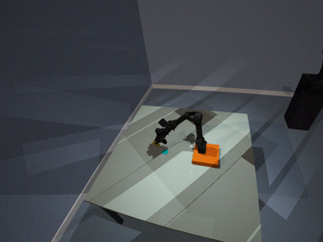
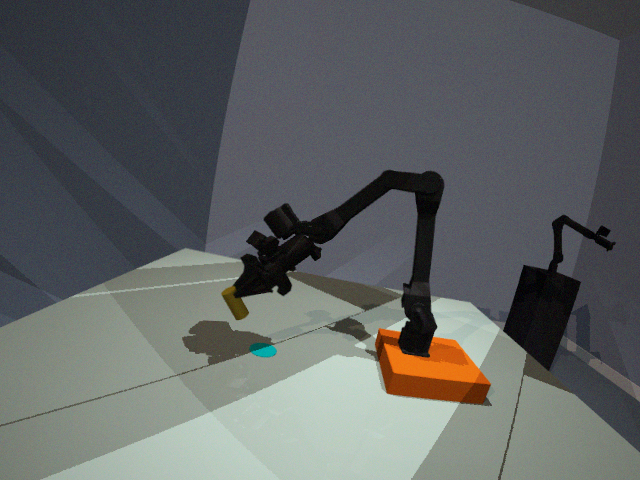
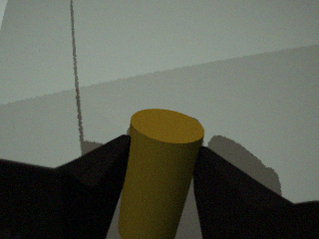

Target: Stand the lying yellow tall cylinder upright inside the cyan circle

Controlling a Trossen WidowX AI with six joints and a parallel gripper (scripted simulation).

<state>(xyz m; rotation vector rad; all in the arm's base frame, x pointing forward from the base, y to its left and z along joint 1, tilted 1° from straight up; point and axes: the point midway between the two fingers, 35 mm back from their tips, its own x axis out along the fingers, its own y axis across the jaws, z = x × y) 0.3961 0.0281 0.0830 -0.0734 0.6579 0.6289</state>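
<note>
Now: gripper tip 8 cm past the cyan circle and 11 cm above it. Round my gripper tip: yellow cylinder: 1 cm behind, 2 cm below.
</note>
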